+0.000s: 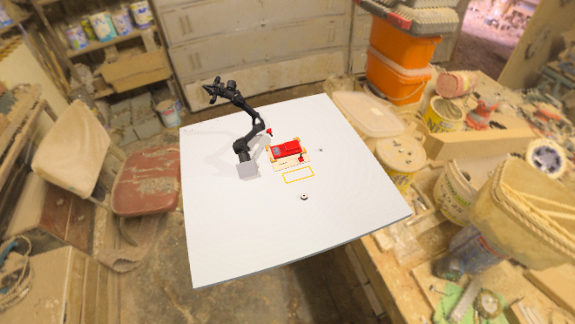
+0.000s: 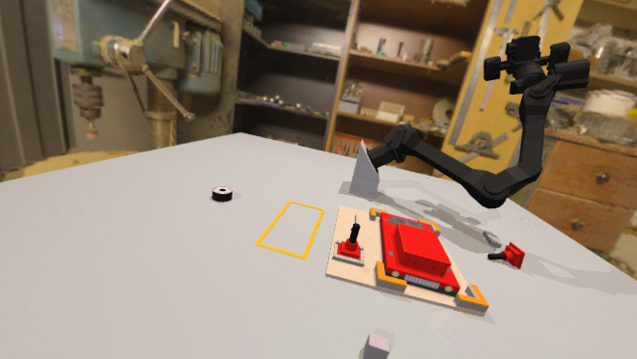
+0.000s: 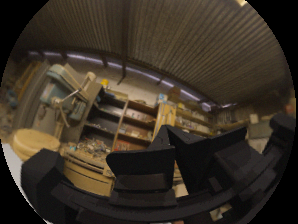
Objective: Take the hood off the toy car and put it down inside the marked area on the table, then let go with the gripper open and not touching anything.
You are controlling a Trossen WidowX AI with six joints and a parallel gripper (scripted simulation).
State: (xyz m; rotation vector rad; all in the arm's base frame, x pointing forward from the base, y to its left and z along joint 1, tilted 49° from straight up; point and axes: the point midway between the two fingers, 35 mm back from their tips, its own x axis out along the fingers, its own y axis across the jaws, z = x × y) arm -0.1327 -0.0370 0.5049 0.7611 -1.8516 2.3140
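Now: the hood 460 mm ahead of my gripper tip, 300 mm to the right of it and 450 mm below it.
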